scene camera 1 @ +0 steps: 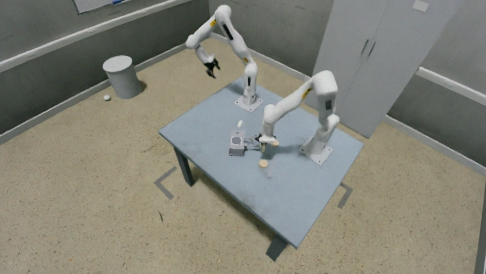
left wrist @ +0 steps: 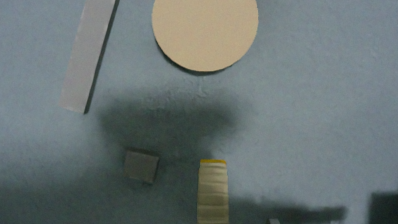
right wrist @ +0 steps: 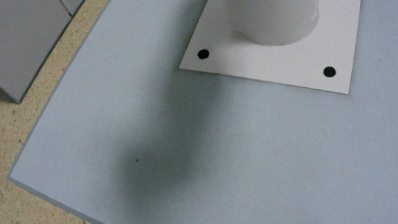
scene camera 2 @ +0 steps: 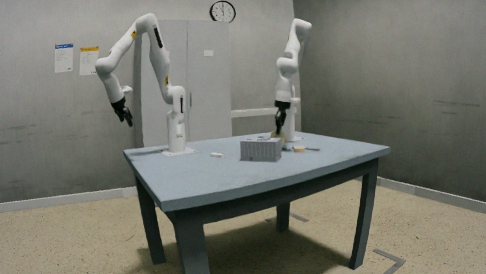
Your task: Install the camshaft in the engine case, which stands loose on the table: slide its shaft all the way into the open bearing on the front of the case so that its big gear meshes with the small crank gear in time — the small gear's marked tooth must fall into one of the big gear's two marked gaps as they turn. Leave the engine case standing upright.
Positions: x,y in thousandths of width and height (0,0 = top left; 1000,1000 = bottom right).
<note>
In view: a grey engine case (scene camera 2: 520,546).
The left wrist view misses the grey engine case: it is out of frame. The right wrist view misses the grey engine case: it is out of frame.
</note>
